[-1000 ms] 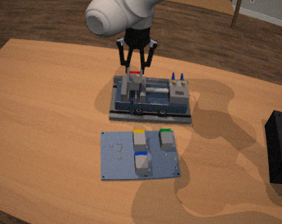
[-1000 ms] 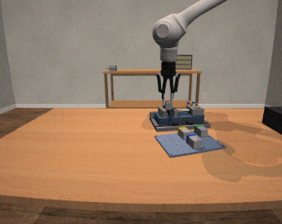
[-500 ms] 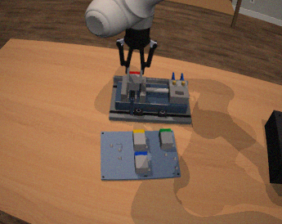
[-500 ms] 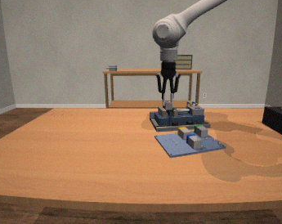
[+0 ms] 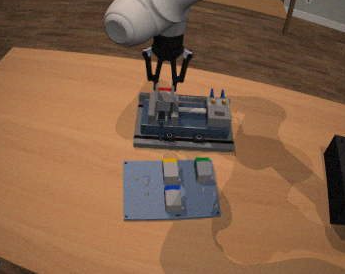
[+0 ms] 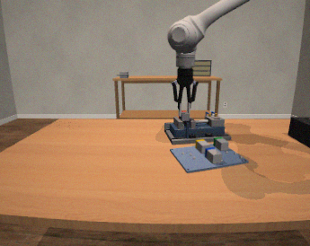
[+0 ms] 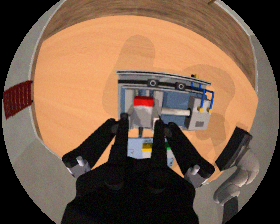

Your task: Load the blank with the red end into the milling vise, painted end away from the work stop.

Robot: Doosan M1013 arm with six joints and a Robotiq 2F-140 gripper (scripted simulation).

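My hand is 30 mm short of the fixed jaw and 70 mm above it. Round my hand: yellow-ended blank: 20 mm behind, 190 mm to the left, 120 mm below; then milling vise: 70 mm behind, 10 mm to the left, 100 mm below; then hose block: 160 mm behind, 10 mm to the left, 70 mm below.
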